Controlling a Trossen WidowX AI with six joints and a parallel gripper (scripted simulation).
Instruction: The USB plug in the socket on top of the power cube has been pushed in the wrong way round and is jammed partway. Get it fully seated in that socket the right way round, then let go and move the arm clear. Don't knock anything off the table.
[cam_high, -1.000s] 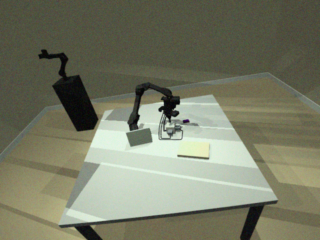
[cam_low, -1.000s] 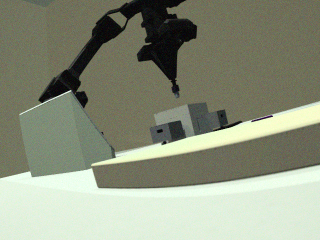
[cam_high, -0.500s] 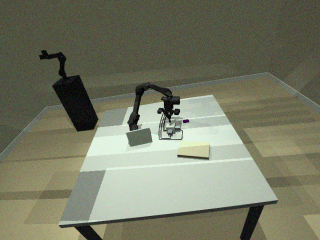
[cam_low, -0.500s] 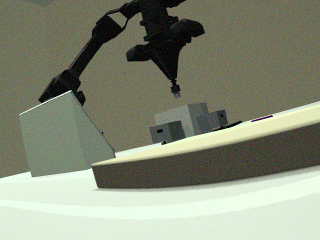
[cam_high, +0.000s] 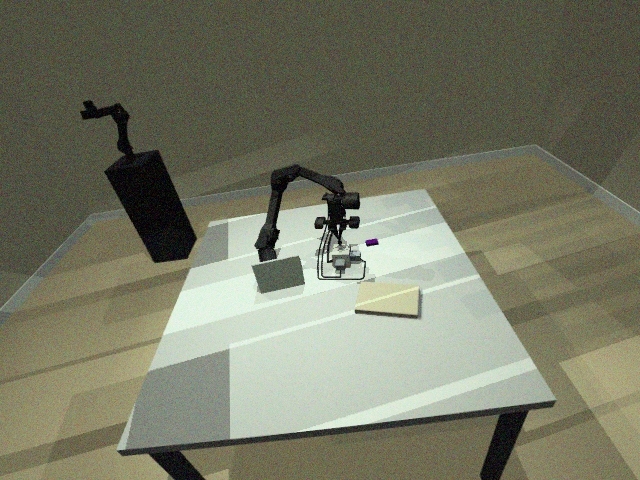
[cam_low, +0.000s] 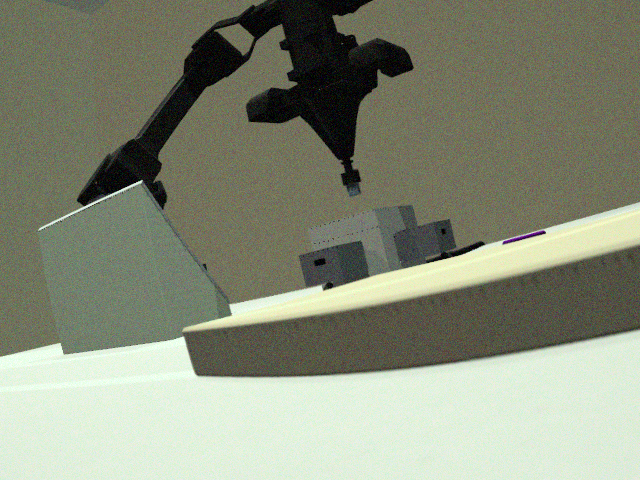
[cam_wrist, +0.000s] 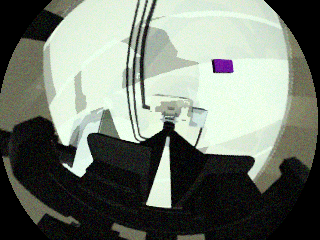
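Now: gripper tip 20 mm above the dark USB plug. Round my gripper tip: flat cream slab (160 mm ahead, 270 mm to the right, 120 mm below); then purple block (150 mm ahead, 110 mm to the left, 130 mm below).
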